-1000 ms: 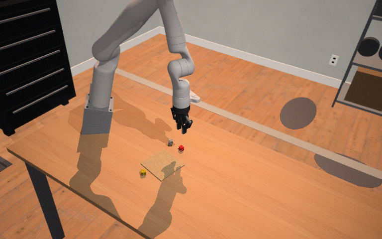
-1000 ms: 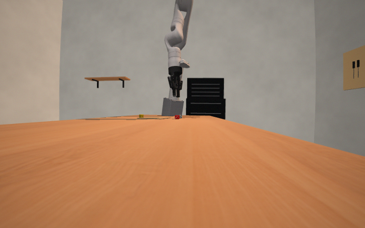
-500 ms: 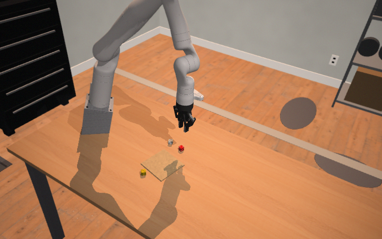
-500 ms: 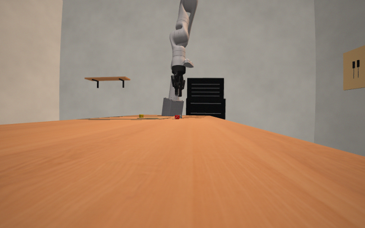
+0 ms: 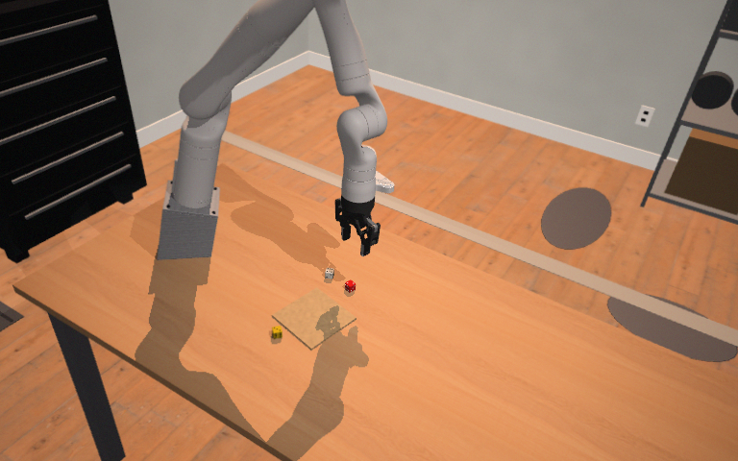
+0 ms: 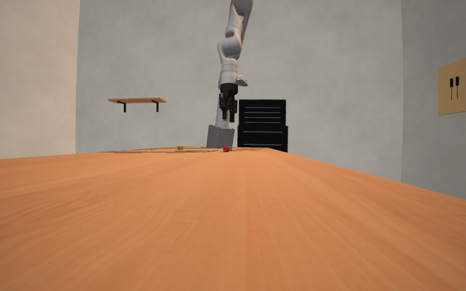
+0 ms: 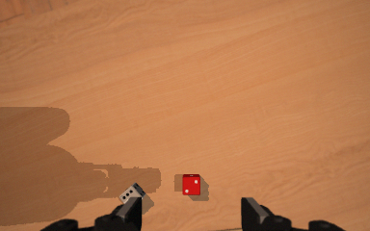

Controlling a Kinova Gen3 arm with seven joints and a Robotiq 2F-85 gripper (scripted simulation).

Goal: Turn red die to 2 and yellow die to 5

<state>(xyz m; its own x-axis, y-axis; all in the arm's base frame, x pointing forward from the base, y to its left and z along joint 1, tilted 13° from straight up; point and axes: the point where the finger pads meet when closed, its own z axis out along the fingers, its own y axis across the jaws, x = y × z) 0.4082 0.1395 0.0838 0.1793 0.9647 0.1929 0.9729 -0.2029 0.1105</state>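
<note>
Now: hand 13 cm above the red die and 1 cm to the left of it. Round my hand: white die (13 cm below, 7 cm behind, 1 cm to the right); then yellow die (24 cm to the right, 13 cm below, 2 cm behind); then tan mat (14 cm to the right, 14 cm below).
</note>
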